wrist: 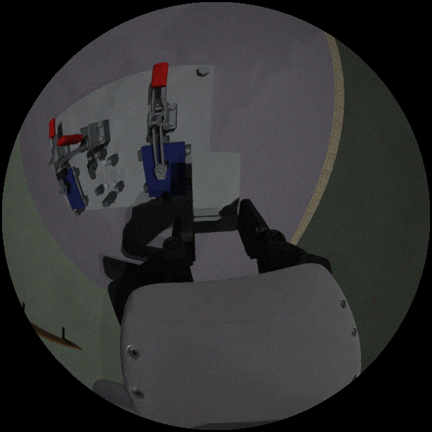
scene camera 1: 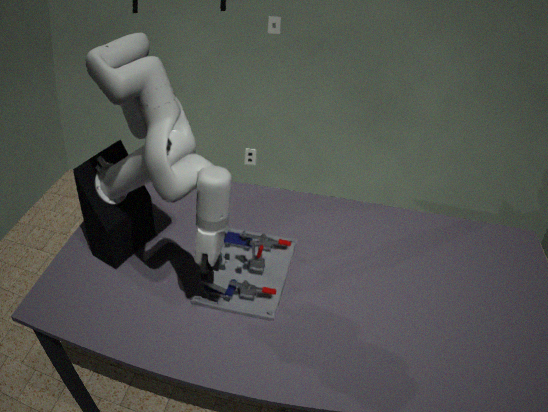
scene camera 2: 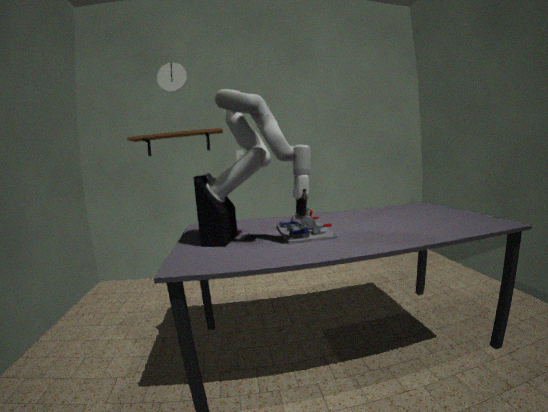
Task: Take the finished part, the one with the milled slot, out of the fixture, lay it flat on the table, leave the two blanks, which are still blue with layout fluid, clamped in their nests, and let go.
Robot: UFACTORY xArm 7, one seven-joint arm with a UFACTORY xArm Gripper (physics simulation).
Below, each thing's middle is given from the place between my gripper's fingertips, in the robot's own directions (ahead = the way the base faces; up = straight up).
I see the finished part (wrist: 215,175) 10 mm below my hand and 10 mm ahead of it. Round my hand: fixture plate (scene camera 1: 277,262) (160 mm to the left, 120 mm below, 80 mm ahead).
